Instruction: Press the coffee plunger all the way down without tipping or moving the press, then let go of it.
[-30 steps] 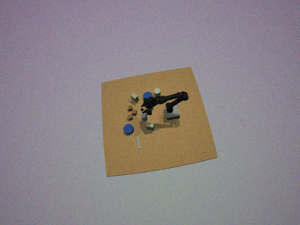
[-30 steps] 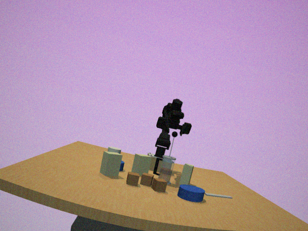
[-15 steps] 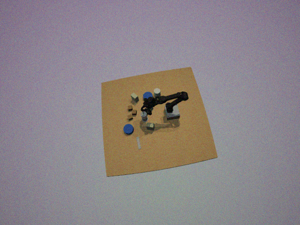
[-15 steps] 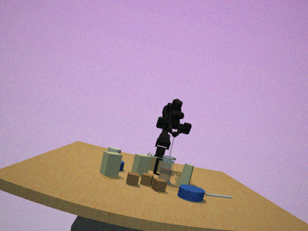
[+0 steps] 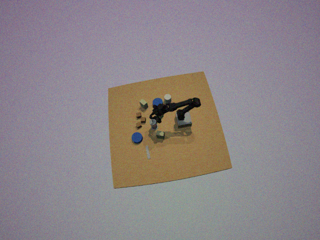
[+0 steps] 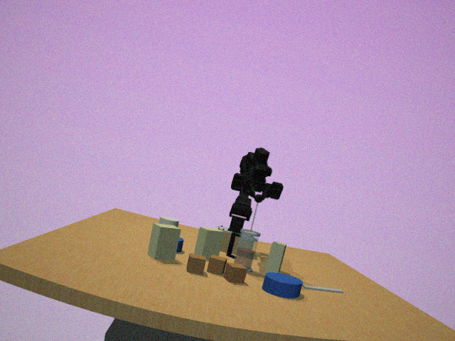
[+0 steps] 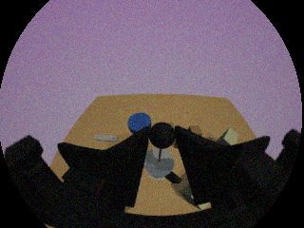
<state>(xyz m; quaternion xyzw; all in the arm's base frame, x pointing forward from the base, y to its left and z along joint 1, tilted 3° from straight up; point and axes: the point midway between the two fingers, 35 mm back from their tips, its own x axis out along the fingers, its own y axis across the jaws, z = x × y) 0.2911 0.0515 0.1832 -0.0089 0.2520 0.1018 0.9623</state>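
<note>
My gripper tip is now 2 cm past the coffee press, 2 cm to the left of it and 13 cm above it. From my gripper tip the other things lie so: white cylinder (17 cm behind, 33 cm to the right, 22 cm below); grey bar (6 cm ahead, 29 cm to the left, 26 cm below).
</note>
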